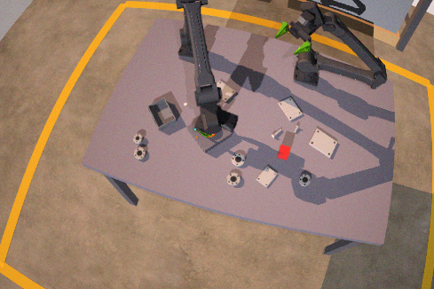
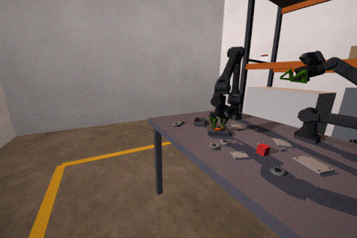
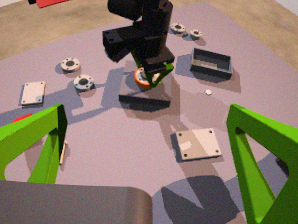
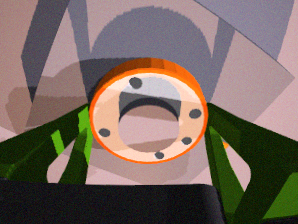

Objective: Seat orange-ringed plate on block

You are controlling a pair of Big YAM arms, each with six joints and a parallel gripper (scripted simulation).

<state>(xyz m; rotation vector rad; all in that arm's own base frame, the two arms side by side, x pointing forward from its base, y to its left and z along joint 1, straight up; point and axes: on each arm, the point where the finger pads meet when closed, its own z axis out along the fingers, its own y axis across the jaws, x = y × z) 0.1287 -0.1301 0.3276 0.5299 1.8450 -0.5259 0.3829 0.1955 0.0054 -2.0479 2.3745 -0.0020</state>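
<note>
Right now my right hand is 20 mm short of the dark grey block, 20 mm to the left of it and 10 mm above it. The rest, counted from my right hand: bolt: 50 mm behind, 260 mm to the left, 30 mm below; then dark box: 30 mm behind, 210 mm to the right, 30 mm below; then nut: 110 mm behind, 130 mm to the right, 40 mm below.
</note>
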